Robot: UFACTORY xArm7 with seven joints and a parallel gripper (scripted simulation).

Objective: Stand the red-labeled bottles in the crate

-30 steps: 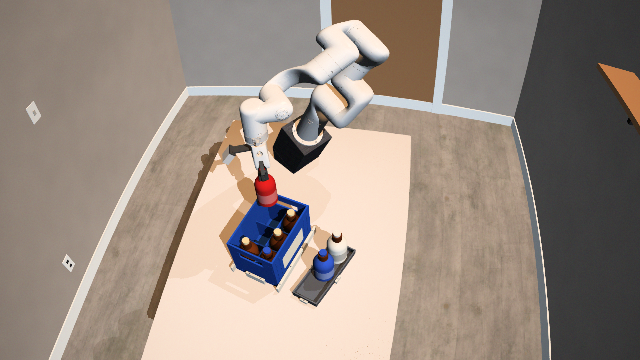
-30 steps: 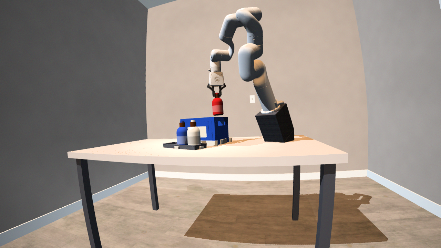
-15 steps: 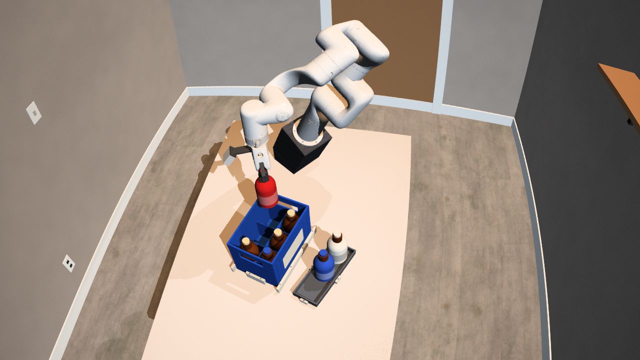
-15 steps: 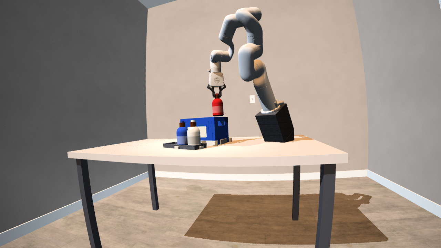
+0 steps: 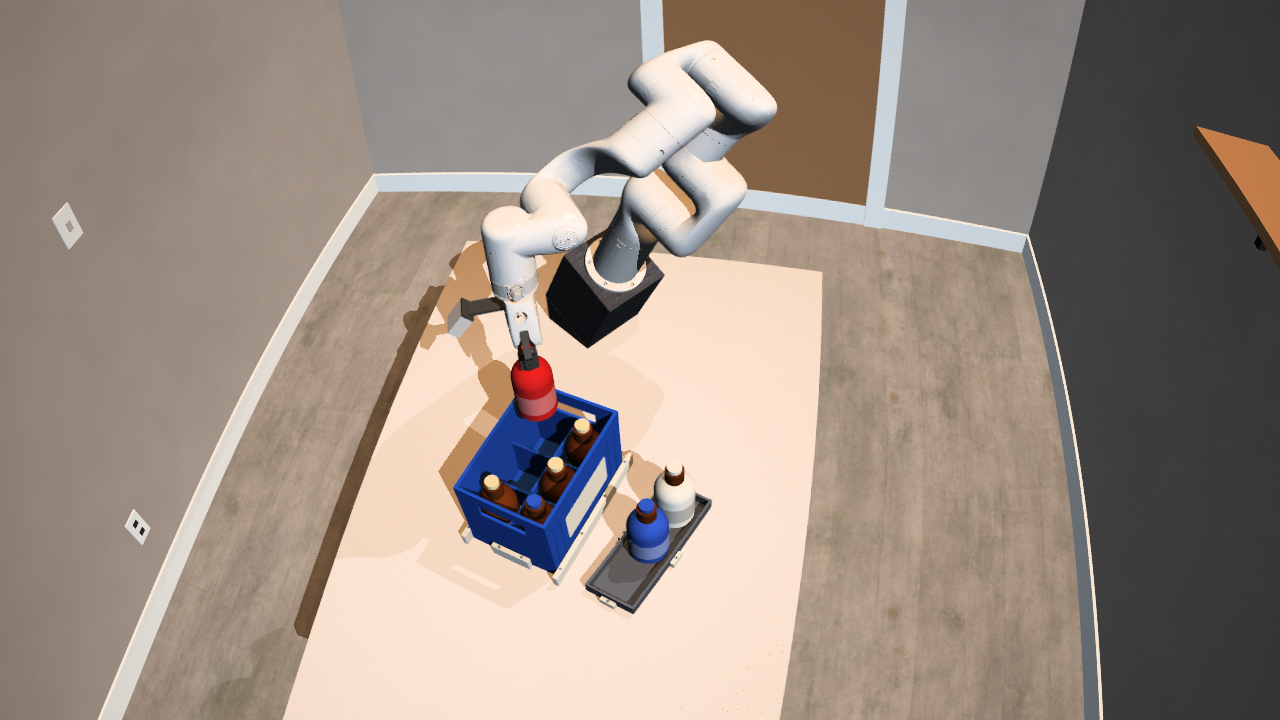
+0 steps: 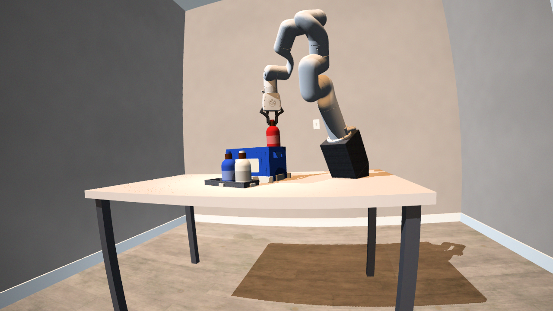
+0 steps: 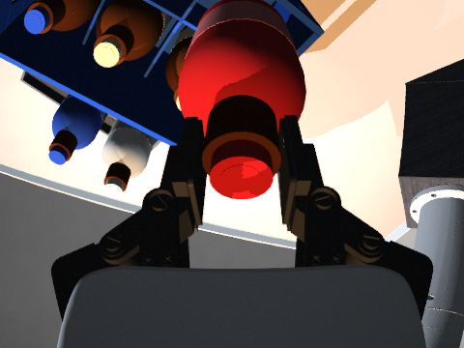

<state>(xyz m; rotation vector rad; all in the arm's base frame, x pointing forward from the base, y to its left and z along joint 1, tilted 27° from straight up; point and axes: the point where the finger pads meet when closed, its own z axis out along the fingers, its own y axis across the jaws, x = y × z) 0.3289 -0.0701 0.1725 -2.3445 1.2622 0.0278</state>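
My hand is 7 cm above the red-labeled bottle. From my hand the other things lie so: white-labeled bottle 2 cm ahead, 27 cm to the left, 24 cm below; blue-labeled bottle 11 cm ahead, 25 cm to the left, 24 cm below; blue crate 9 cm ahead, 4 cm to the left, 24 cm below.
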